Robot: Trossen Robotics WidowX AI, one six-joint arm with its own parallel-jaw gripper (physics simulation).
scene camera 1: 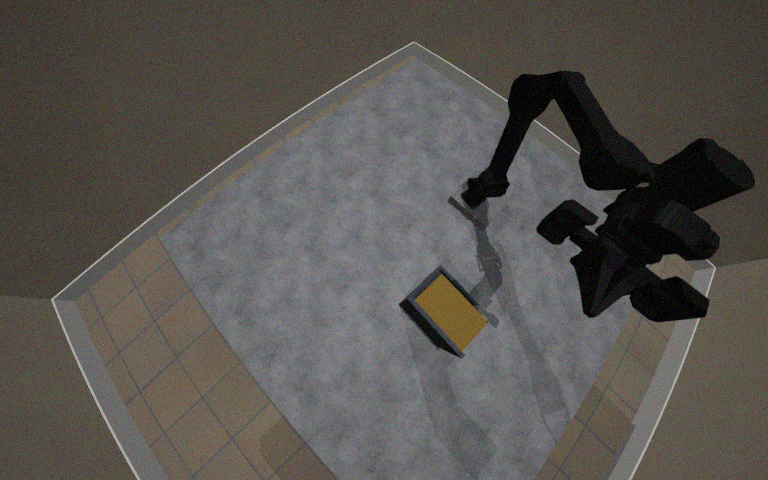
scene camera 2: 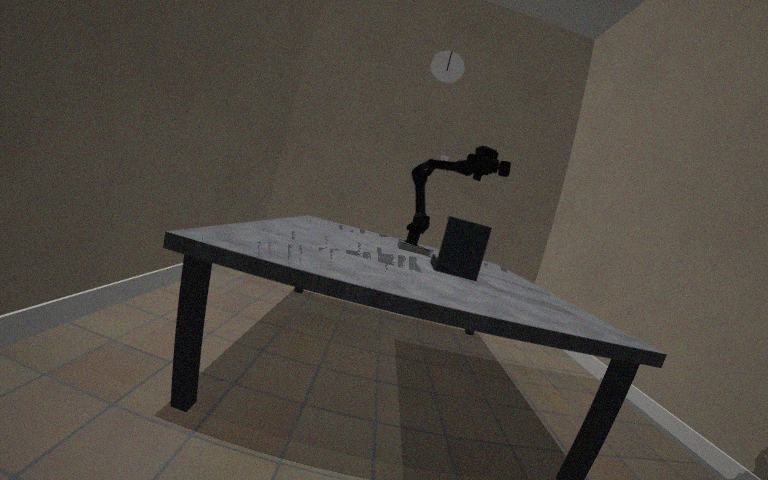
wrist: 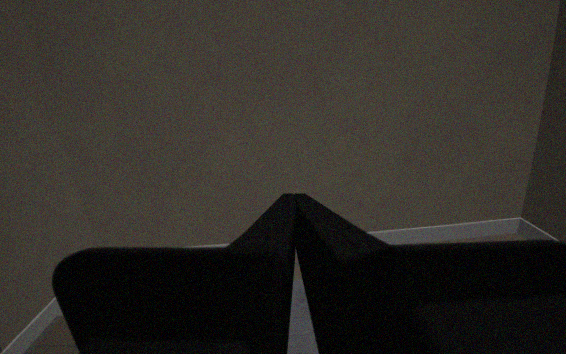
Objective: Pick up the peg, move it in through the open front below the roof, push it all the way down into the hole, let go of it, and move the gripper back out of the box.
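Frame: origin at the arm's base, x left, y ahead, z down, level; metres.
Seen in the pictures: gripper, between the fingertips: (scene camera 1: 589, 315) (scene camera 2: 496, 161) (wrist: 293, 204); arm's base, origin of its link: (scene camera 1: 473, 197) (scene camera 2: 411, 243).
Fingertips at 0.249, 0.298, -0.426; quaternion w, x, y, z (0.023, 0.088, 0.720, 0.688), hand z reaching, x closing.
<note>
Pixels of each thing's top centre, then the offset from my fingertips to it, as dx, dy, dz. "spot": a spot on its surface instead. Level surfaces: height alone.
- yellow roof, centre of its top: (scene camera 1: 462, 300) (scene camera 2: 465, 221) -0.057, +0.016, +0.257
- box, a spot on its surface: (scene camera 2: 464, 249) spot: -0.045, +0.100, +0.358
- grey mottled table, height of its surface: dz +0.460
The box shows in scene camera 1 as a yellow roof (scene camera 1: 451, 312) with dark grey walls around it. In scene camera 2 the box (scene camera 2: 464, 249) shows a dark closed side. The inside and the hole are hidden. The peg cannot be made out in any view. My gripper (scene camera 1: 591, 314) (wrist: 293, 204) is shut and empty, its fingertips meeting in the wrist view. It is raised high above the table, well apart from the box, to its right in scene camera 1. In scene camera 2 it is too dark to make out the fingers.
The grey mottled table (scene camera 1: 317, 226) (scene camera 2: 509, 300) carries the box and the arm's base plate (scene camera 1: 464, 211) (scene camera 2: 415, 247), which is behind the box in scene camera 2. Arm shadows fall beside the box. The wrist view faces a brown wall (wrist: 280, 100).
</note>
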